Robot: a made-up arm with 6 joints. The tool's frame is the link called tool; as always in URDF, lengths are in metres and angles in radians. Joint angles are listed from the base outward.
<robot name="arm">
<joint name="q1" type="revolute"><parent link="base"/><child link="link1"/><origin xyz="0.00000 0.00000 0.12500"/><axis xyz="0 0 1"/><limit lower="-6.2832" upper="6.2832"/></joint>
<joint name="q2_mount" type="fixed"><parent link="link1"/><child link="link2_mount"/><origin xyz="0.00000 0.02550 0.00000"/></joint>
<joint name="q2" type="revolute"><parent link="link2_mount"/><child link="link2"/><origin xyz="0.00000 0.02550 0.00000"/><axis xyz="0 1 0"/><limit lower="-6.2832" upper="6.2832"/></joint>
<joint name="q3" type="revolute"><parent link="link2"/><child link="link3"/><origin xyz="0.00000 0.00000 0.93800"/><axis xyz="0 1 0"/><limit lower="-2.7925" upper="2.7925"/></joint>
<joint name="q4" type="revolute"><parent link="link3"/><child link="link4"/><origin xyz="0.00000 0.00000 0.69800"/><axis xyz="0 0 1"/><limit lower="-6.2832" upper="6.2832"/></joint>
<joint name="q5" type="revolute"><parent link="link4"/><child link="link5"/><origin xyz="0.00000 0.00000 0.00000"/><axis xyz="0 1 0"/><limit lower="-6.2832" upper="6.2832"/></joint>
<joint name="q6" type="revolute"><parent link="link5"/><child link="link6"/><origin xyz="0.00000 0.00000 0.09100"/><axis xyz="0 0 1"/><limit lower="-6.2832" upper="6.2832"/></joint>
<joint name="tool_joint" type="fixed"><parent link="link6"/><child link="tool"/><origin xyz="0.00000 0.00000 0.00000"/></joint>
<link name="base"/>
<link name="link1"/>
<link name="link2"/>
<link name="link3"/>
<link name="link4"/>
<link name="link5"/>
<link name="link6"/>
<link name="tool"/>
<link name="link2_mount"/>
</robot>
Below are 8 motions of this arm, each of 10 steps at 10 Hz.
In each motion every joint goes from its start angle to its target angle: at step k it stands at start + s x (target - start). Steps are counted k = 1, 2, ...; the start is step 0. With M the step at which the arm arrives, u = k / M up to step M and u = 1 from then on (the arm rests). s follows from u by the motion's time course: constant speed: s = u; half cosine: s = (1 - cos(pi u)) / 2; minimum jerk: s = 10 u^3 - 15 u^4 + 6 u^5.
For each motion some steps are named. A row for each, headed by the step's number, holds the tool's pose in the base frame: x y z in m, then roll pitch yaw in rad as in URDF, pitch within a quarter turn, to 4 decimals.
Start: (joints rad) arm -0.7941 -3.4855 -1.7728 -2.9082 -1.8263 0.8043
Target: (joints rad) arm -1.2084 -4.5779 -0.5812 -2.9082 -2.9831 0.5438
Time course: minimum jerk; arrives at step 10
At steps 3, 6, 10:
3: 0.7543 -0.7716 -0.4241 -2.9292 0.0687 -1.5065
6: 0.7187 -1.2050 -0.0637 2.9791 0.5687 -1.5828
10: 0.5769 -1.3684 0.2493 2.7482 0.9125 -1.7358

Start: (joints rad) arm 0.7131 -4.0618 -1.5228 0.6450 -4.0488 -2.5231
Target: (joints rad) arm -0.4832 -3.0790 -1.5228 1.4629 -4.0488 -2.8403
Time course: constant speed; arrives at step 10
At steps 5, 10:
5: 0.9795 0.2272 -0.5224 -2.2523 0.3566 0.3967
10: 0.5691 -0.1605 -0.8897 -1.5890 0.4547 0.1796

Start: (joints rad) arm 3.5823 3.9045 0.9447 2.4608 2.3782 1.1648
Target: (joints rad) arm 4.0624 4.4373 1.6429 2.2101 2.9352 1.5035
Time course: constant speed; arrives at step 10
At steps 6, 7, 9, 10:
6: 0.9793 0.7683 0.1411 -2.9537 0.4655 1.8265
7: 0.9099 0.7877 0.2336 -3.0410 0.4108 1.7622
9: 0.7584 0.7958 0.3958 3.1117 0.2593 1.6681
10: 0.6797 0.7851 0.4644 3.0686 0.1678 1.6381

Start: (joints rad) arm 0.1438 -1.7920 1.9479 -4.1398 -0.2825 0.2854
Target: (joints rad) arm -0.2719 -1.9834 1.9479 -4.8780 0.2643 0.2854
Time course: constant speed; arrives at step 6
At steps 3, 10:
3: -0.8387 0.1041 0.6203 0.0506 -0.0370 1.9944
10: -0.8308 0.3089 0.5343 0.0396 0.2578 1.4192

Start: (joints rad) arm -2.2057 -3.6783 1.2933 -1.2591 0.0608 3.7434
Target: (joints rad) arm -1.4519 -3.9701 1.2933 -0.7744 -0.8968 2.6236
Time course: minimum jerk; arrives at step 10
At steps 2, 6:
2: 0.0636 0.0040 -1.2556 -2.6146 0.5486 -1.3145
6: 0.0615 -0.2555 -1.2428 -2.7308 -0.2806 -0.7920

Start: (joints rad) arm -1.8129 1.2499 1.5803 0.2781 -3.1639 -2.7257
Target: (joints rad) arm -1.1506 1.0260 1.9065 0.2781 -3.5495 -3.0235
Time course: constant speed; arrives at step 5
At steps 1, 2, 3, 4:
1: -0.0609 -1.0415 -0.1240 0.0595 0.3831 1.5469
2: 0.0784 -1.0063 -0.0911 0.0589 0.4391 1.6188
3: 0.2069 -0.9515 -0.0590 0.0515 0.4963 1.6893
4: 0.3219 -0.8795 -0.0276 0.0364 0.5539 1.7577

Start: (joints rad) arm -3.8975 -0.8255 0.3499 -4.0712 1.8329 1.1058
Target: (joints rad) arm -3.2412 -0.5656 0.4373 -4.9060 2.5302 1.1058
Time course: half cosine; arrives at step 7
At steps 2, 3, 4, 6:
2: 0.6984 -0.6672 1.3866 2.3446 0.7254 0.2298
3: 0.6962 -0.5241 1.4336 2.3858 0.6739 0.1851
4: 0.6665 -0.3756 1.4779 2.4482 0.5888 0.1458
6: 0.5763 -0.1826 1.5303 2.5846 0.4148 0.1088

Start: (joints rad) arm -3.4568 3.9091 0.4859 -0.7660 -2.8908 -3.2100
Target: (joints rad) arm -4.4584 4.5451 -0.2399 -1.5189 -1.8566 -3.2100
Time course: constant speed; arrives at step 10
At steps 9, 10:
9: 0.4011 -1.4728 -0.3568 -1.5268 -0.4833 1.4978
10: 0.2533 -1.5258 -0.3016 -1.4967 -0.4725 1.5080

